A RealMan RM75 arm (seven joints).
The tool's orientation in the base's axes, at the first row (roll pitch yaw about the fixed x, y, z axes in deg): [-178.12 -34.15 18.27]
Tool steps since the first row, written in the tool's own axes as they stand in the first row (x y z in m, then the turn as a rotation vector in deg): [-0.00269 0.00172 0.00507 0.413 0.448 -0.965]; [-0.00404 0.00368 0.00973 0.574 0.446 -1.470]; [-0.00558 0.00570 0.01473 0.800 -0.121 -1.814]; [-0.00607 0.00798 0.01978 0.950 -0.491 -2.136]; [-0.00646 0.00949 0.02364 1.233 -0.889 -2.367]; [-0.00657 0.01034 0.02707 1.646 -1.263 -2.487]
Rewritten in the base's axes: [0.00110 -0.00127 -0.00575 -0.031 -0.515 1.018]; [0.00313 -0.00250 -0.01042 -0.169 -0.576 1.526]; [0.00520 -0.00377 -0.01547 -0.359 -0.054 1.953]; [0.00820 -0.00501 -0.01998 -0.532 0.267 2.313]; [0.01041 -0.00573 -0.02344 -0.562 0.668 2.674]; [0.01240 -0.00585 -0.02636 -0.424 1.104 3.015]
